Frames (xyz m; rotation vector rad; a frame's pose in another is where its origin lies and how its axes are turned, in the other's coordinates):
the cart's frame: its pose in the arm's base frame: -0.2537 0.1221 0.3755 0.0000 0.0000 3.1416
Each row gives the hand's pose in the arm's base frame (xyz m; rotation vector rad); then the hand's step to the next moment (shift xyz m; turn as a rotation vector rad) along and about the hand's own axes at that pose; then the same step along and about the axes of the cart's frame.
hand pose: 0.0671 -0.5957 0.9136 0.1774 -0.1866 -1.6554
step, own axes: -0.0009 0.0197 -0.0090 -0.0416 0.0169 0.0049
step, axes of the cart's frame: -0.0212 0.0010 -0.0043 -0.0191 -0.0400 0.0088
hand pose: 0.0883 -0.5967 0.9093 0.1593 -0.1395 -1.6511
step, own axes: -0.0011 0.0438 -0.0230 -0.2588 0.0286 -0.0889
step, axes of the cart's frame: -0.0473 0.0026 -0.0144 -0.0663 -0.2558 -0.0767
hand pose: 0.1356 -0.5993 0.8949 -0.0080 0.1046 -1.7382
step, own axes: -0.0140 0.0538 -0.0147 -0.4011 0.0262 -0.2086
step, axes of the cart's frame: -0.0543 -0.0058 -0.0179 -0.0804 -0.4040 -0.1881
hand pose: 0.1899 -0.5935 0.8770 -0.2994 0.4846 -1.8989
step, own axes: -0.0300 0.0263 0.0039 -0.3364 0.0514 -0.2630
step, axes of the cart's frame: -0.0344 -0.0188 -0.0082 -0.0542 -0.3462 -0.2493
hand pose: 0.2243 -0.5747 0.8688 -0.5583 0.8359 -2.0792
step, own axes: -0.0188 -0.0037 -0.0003 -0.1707 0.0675 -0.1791
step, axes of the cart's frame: -0.0087 -0.0171 0.0007 -0.0201 -0.1736 -0.1877
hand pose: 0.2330 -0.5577 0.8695 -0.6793 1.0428 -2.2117
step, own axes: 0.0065 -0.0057 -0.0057 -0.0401 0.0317 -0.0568
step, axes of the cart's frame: 0.0099 -0.0013 0.0026 0.0003 -0.0400 -0.0651
